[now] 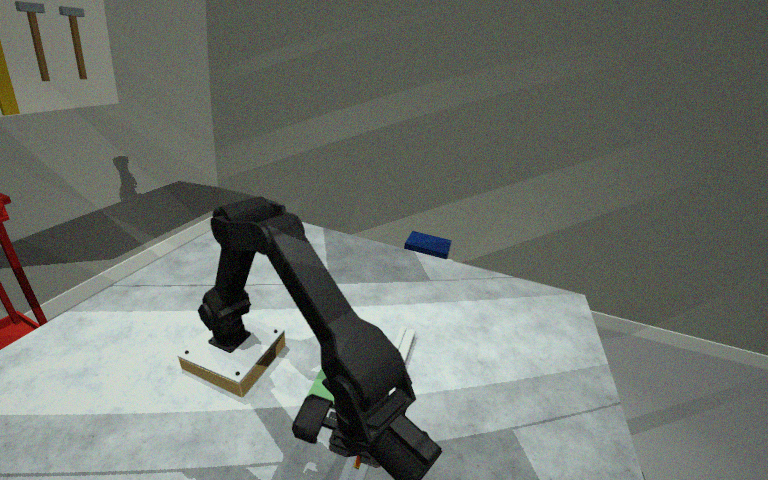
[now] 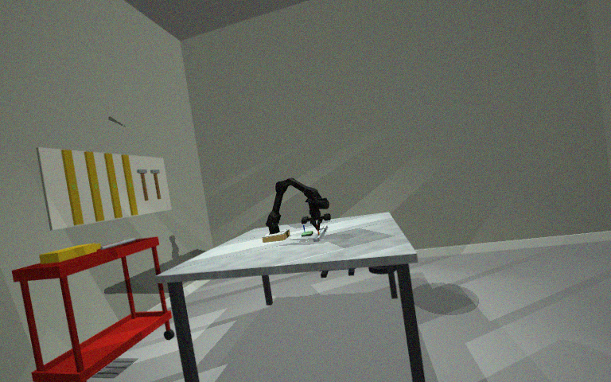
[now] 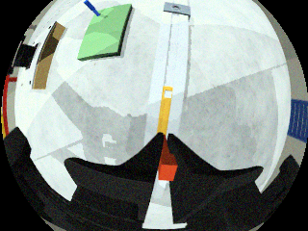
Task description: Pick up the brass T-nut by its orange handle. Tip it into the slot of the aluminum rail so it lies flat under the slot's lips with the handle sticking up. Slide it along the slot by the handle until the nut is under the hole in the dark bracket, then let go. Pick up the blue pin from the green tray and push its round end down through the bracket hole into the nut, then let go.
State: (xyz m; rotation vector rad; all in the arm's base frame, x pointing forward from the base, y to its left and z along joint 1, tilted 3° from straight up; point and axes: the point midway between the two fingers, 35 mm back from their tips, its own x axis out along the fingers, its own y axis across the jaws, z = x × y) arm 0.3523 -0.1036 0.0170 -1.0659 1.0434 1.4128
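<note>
Now: gripper tip 15 cm to the right of the aluminum rail, 3 cm above it and 1 cm past it. From my gripper tip the other things lie so: blue pin: 16 cm to the left, 14 cm behind, 2 cm below; green tray: 15 cm to the left, 13 cm behind, 4 cm below; brass T-nut: 2 cm to the left.
</note>
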